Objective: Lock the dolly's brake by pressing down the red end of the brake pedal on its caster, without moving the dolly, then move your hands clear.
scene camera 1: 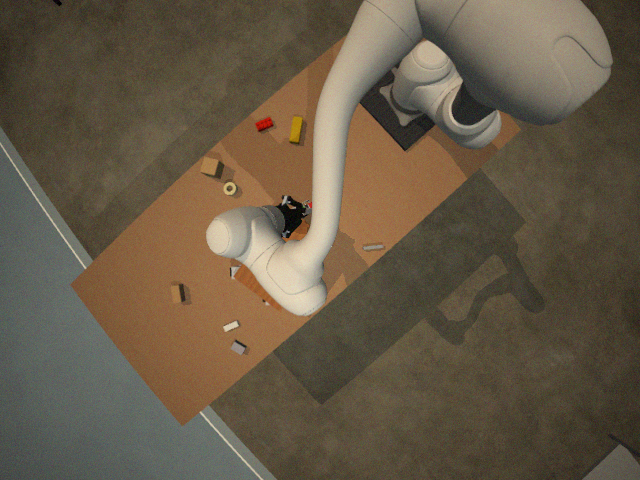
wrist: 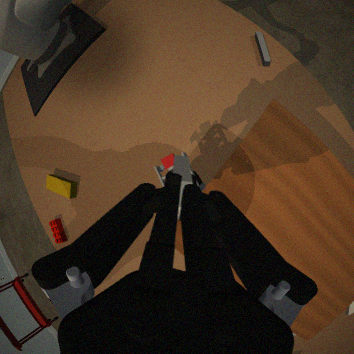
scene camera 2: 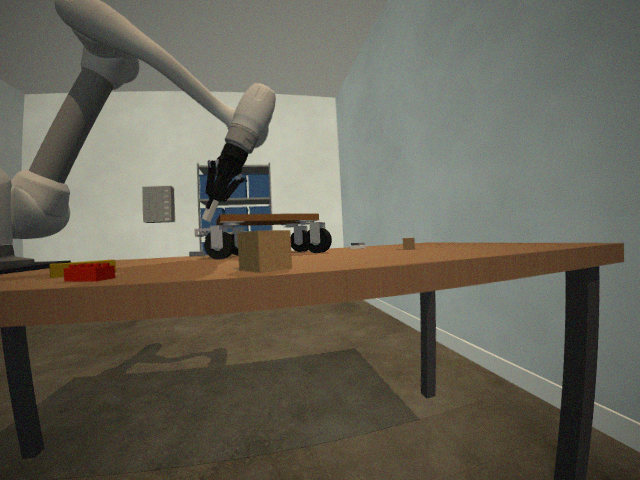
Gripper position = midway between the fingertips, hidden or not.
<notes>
I see my gripper [scene camera 2: 206, 220], a dolly [scene camera 2: 219, 244], a red brick [scene camera 2: 93, 271] and a tan block [scene camera 2: 259, 251].
The dolly shows as well in scene camera 1 [scene camera 1: 242, 273] and in the wrist view [wrist: 281, 176]. My gripper also shows in scene camera 1 [scene camera 1: 308, 210] and in the wrist view [wrist: 179, 166]. The wrist view misses the tan block, which is hidden by my gripper.
</notes>
